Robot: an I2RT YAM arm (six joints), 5 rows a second.
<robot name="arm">
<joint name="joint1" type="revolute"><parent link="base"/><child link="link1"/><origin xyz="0 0 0.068"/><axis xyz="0 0 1"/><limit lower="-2.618" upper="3.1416"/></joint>
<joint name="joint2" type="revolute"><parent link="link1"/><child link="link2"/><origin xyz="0.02 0.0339 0.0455"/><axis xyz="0 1 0"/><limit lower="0" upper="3.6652"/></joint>
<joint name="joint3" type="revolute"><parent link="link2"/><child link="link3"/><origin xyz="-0.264 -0.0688 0"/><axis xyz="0 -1 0"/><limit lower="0" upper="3.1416"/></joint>
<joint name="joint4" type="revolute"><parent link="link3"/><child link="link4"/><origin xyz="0.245 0.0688 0.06"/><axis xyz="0 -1 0"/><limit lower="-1.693" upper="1.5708"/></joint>
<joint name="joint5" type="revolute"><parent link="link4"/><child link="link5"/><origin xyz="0.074 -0.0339 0.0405"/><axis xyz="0 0 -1"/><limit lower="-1.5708" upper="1.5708"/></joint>
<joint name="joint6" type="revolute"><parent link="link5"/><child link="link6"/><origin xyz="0.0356 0 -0.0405"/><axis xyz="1 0 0"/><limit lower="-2.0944" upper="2.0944"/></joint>
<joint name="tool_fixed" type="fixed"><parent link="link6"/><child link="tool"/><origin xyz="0 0 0" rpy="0 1.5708 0"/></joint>
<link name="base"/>
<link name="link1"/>
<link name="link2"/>
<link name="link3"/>
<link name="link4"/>
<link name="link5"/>
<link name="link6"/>
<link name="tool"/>
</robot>
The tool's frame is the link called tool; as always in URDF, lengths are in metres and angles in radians.
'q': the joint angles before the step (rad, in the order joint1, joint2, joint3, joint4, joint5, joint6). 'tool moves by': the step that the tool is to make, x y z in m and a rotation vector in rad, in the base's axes. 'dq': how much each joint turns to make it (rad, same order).
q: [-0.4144, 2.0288, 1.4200, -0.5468, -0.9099, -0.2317]
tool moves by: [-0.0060, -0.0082, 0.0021, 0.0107, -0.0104, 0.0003]
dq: [-0.0255, -0.0061, 0.0003, -0.0253, -0.0231, -0.0301]
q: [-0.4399, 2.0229, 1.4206, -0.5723, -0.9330, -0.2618]
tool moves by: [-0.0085, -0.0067, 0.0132, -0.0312, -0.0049, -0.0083]
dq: [-0.0231, -0.0338, 0.0099, -0.0568, 0.0184, -0.0390]
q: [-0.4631, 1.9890, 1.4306, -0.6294, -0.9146, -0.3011]
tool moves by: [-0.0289, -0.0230, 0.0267, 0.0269, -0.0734, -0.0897]
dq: [-0.0895, -0.1091, -0.0605, 0.0363, -0.0538, 0.0418]
